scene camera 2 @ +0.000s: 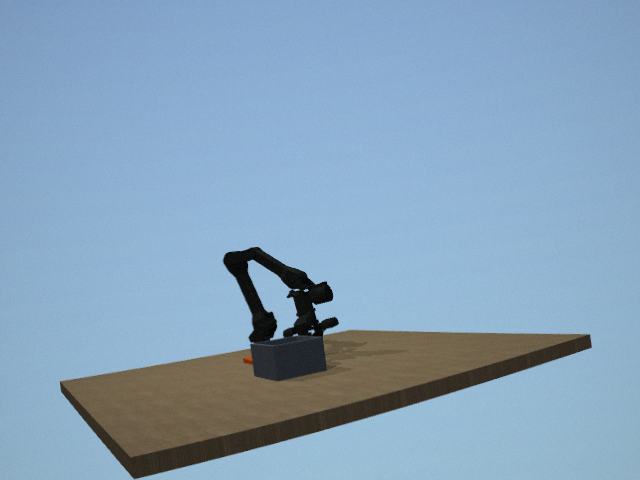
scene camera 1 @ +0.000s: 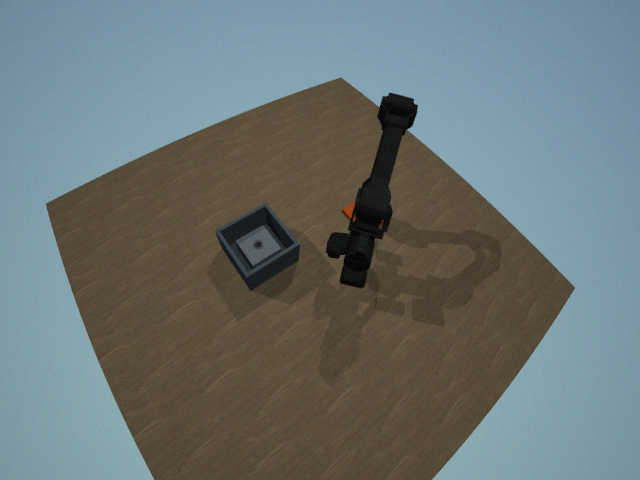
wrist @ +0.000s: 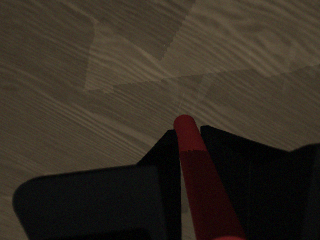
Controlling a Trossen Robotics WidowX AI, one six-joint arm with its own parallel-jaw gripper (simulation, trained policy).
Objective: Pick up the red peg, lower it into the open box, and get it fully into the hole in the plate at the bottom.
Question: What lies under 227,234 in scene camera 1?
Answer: A dark grey box.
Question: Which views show the light grey plate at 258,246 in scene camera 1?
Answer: Scene camera 1 only.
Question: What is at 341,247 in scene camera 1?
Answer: The gripper.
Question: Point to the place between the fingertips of the gripper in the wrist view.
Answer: At 188,135
